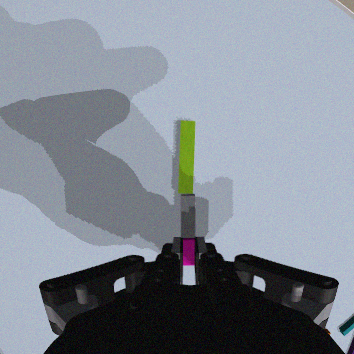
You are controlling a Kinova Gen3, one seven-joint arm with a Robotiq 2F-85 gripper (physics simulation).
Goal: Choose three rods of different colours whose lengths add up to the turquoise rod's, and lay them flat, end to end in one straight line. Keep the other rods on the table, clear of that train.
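Observation:
A lime green rod lies flat on the pale table, pointing away from the gripper. A grey rod lies in line with it, its far end at or very near the lime rod's near end. My gripper is shut on a magenta rod, held between the fingertips and in line with the grey rod. The magenta rod's far end appears right at the grey rod's near end; whether they touch or differ in height cannot be told. Part of a turquoise rod shows at the lower right edge.
A bit of an orange thing shows beside the gripper at lower right, and a dark purple piece shows in the corner. The table's rim curves across the top right. Arm shadows fall on the table to the left and around the rods.

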